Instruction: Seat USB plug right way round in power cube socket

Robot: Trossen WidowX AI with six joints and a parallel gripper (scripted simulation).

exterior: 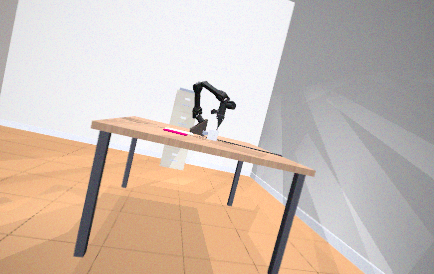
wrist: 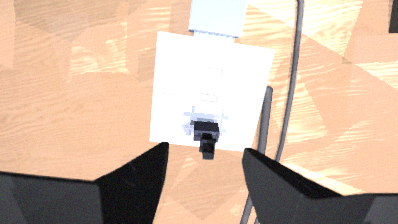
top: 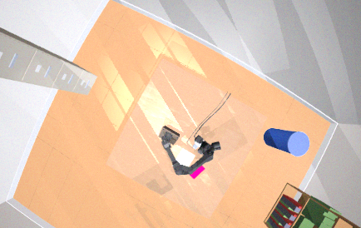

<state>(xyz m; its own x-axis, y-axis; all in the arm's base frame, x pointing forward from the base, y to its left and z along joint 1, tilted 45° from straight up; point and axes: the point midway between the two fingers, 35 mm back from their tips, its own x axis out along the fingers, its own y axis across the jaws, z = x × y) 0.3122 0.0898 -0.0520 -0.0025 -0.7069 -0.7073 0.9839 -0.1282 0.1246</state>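
Right now my gripper tip is 20 mm above the USB plug. Round my gripper tip: flat pink object 310 mm to the right, 140 mm ahead, 100 mm below.
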